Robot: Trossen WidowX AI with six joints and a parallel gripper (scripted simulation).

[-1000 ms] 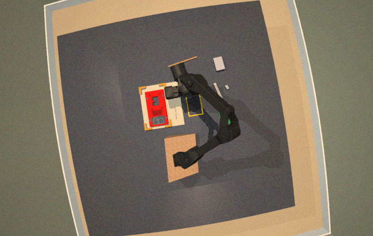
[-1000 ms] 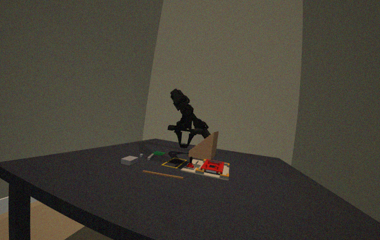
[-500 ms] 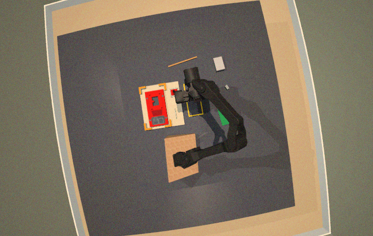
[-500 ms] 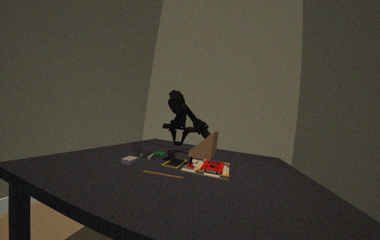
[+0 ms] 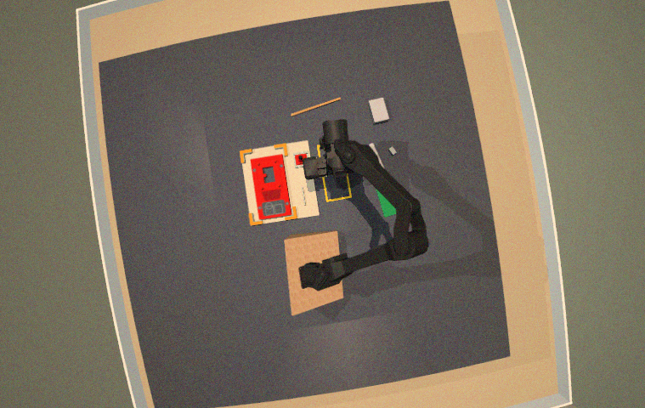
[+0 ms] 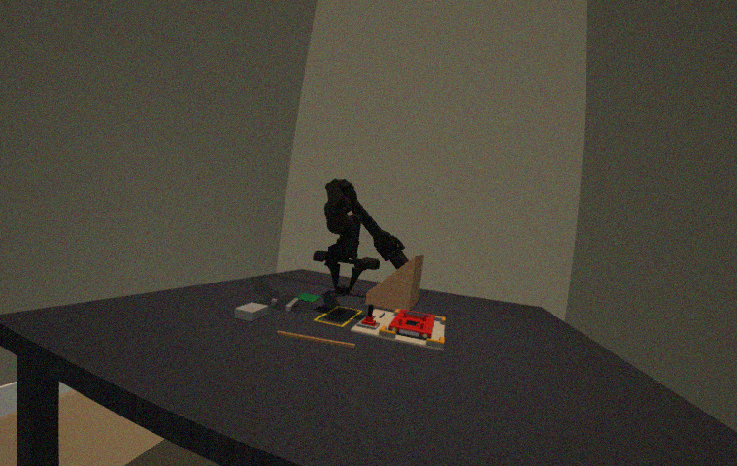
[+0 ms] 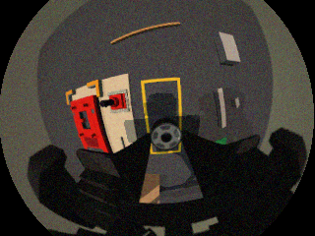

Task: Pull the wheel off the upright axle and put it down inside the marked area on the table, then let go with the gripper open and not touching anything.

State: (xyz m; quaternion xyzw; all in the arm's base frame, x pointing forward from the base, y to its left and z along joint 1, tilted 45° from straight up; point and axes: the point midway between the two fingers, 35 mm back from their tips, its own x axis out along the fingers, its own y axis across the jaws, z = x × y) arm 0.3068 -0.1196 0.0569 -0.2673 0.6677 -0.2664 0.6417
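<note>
Now: gripper tip right at the wheel. Also, from my gripper tip: thin wooden stick: 220 mm ahead, 70 mm below, 30 mm to the left; upright axle: 100 mm to the left, 50 mm ahead, 40 mm below; green patch: 170 mm to the right, 130 mm behind, 80 mm below.
</note>
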